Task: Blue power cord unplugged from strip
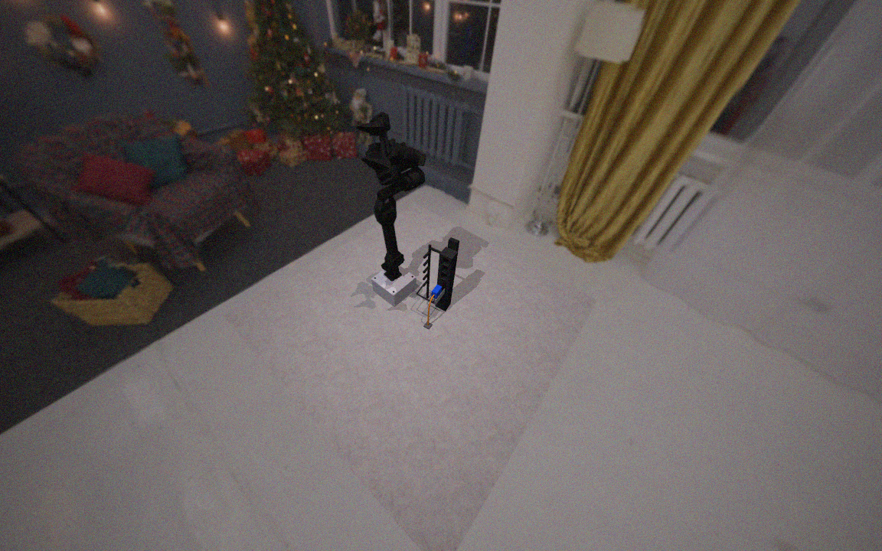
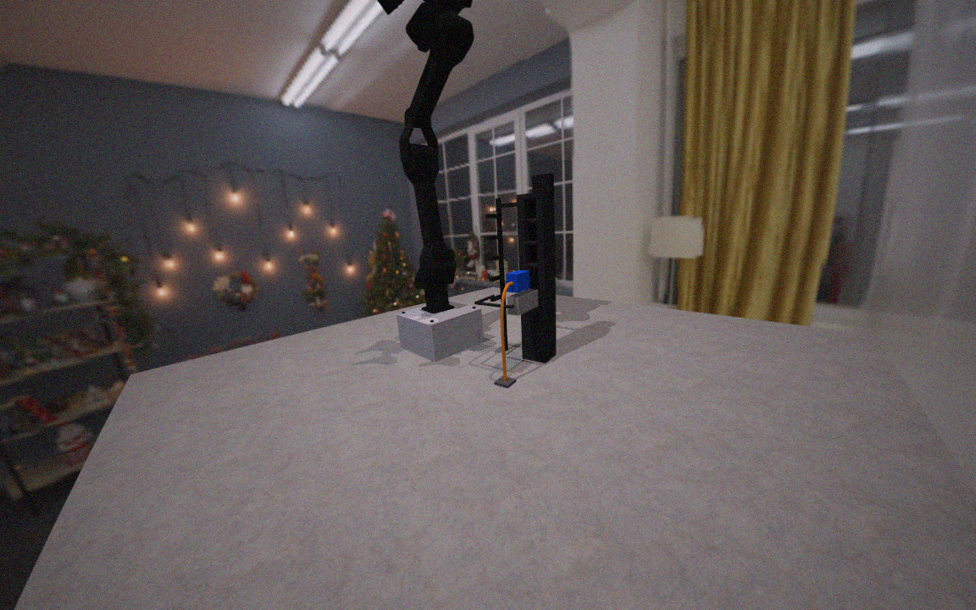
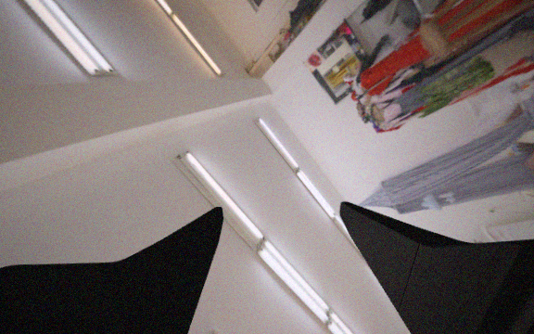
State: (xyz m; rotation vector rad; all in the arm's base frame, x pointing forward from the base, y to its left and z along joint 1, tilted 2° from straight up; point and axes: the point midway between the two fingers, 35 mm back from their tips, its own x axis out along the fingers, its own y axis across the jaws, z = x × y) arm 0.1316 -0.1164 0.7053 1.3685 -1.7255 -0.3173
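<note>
The blue plug lies 620 mm below my gripper tip, 210 mm to the left of it and 130 mm ahead of it. From my gripper tip the other things lie so: dark anchor: 800 mm below, 150 mm ahead, 140 mm to the left.
</note>
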